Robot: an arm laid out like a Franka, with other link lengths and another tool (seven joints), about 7 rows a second.
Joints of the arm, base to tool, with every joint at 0 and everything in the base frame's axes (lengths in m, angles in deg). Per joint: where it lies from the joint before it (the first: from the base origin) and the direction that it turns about. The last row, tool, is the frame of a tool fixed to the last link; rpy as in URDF.
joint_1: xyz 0 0 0.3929 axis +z
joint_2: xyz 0 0 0 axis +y
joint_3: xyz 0 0 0.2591 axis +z
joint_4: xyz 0.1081 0 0 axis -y
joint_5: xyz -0.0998 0 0.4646 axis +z
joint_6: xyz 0 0 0 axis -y
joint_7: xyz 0.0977 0 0 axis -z
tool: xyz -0.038 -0.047 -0.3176 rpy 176.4 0 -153.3
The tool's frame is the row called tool.
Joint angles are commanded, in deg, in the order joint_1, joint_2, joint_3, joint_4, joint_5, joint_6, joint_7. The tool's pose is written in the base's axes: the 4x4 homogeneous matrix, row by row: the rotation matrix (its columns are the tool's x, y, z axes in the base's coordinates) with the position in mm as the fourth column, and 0 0 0 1 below. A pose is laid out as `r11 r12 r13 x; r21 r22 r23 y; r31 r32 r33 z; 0 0 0 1`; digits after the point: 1 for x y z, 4 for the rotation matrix.
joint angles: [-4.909 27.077 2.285 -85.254 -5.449 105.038 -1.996]
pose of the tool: -0.8765 -0.4549 -0.1574 700.2; -0.4589 0.8884 -0.0116 -106.9; 0.1451 0.0620 -0.9875 171.7; 0 0 0 1
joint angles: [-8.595 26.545 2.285 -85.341 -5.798 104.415 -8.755]
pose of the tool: -0.8488 -0.5013 -0.1680 695.4; -0.5068 0.8620 -0.0110 -157.9; 0.1503 0.0758 -0.9857 177.2; 0 0 0 1
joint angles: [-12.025 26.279 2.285 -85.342 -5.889 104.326 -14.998]
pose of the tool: -0.8227 -0.5420 -0.1715 690.5; -0.5491 0.8357 -0.0067 -203.6; 0.1469 0.0887 -0.9852 180.1; 0 0 0 1
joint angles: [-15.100 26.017 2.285 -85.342 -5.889 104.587 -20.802]
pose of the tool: -0.7965 -0.5808 -0.1681 686.1; -0.5888 0.8083 -0.0030 -244.1; 0.1376 0.0966 -0.9858 183.0; 0 0 0 1
